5 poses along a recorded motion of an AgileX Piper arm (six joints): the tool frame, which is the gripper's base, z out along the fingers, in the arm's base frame.
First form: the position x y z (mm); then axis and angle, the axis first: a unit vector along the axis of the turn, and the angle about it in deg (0 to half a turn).
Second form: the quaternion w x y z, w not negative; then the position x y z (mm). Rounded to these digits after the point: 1 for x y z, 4 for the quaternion.
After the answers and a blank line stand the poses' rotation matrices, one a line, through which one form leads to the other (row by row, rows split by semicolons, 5 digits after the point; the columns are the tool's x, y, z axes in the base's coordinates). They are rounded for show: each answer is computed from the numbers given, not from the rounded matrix.
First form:
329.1 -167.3 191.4 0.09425 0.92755 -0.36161 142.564
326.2 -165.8 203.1 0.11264 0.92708 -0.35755 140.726
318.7 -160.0 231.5 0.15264 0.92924 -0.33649 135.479
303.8 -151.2 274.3 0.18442 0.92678 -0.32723 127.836
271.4 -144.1 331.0 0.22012 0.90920 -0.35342 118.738
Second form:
0.3209 0.0893 0.8785 -0.3425 329.1 -167.3 191.4
0.3361 0.1061 0.8732 -0.3368 326.2 -165.8 203.1
0.3788 0.1413 0.8600 -0.3114 318.7 -160.0 231.5
0.4397 0.1656 0.8324 -0.2939 303.8 -151.2 274.3
0.5095 0.1894 0.7823 -0.3041 271.4 -144.1 331.0

-0.77810 0.37665 0.50269; -0.06298 0.74947 -0.65904; -0.62498 -0.54445 -0.55944
-0.75162 0.41160 0.51542; -0.04107 0.75068 -0.65938; -0.65832 -0.51677 -0.54732
-0.67308 0.47890 0.56357; 0.00703 0.76614 -0.64264; -0.73953 -0.42859 -0.51904
-0.55853 0.53419 0.63457; 0.01732 0.77237 -0.63494; -0.82930 -0.34364 -0.44064
-0.40906 0.60625 0.68201; -0.01353 0.74329 -0.66883; -0.91241 -0.28282 -0.29584

